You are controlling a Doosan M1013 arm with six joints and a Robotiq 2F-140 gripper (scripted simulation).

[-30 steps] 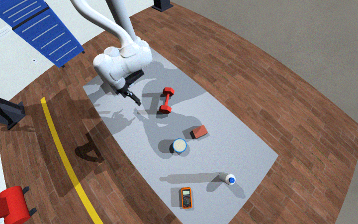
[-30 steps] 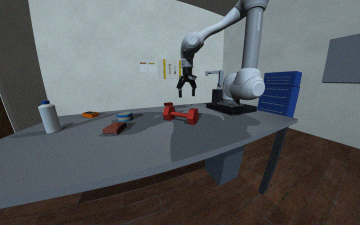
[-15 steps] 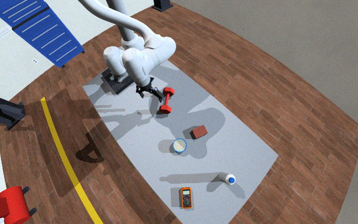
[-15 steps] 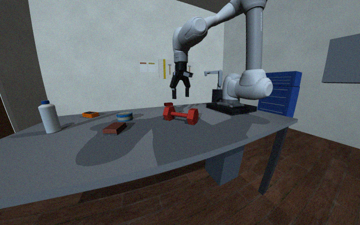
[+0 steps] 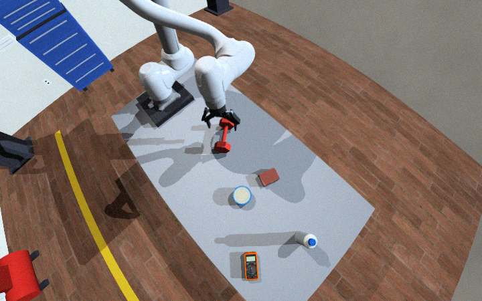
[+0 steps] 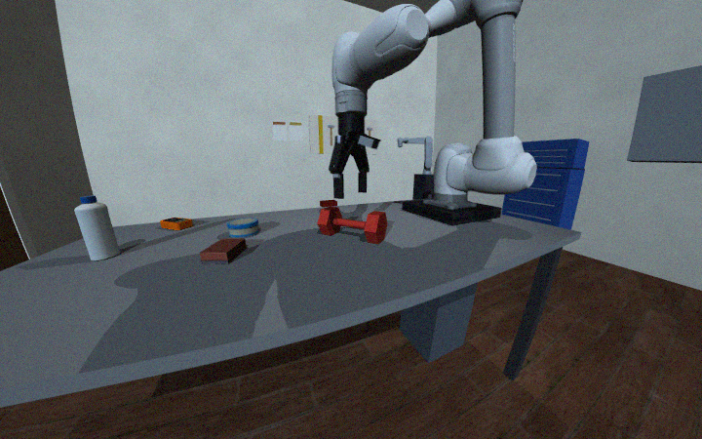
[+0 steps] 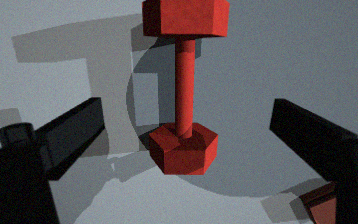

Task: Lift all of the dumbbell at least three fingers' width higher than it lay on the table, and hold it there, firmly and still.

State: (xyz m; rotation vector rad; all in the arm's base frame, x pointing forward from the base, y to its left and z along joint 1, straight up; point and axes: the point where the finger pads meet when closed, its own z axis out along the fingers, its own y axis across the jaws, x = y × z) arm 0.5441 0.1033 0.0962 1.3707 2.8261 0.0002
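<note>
Now: hand 100 mm above the red dumbbell. Round my hand: brown block: 360 mm ahead, 130 mm below, 10 mm to the left; then blue-rimmed round tin: 330 mm ahead, 180 mm to the right, 120 mm below.
</note>
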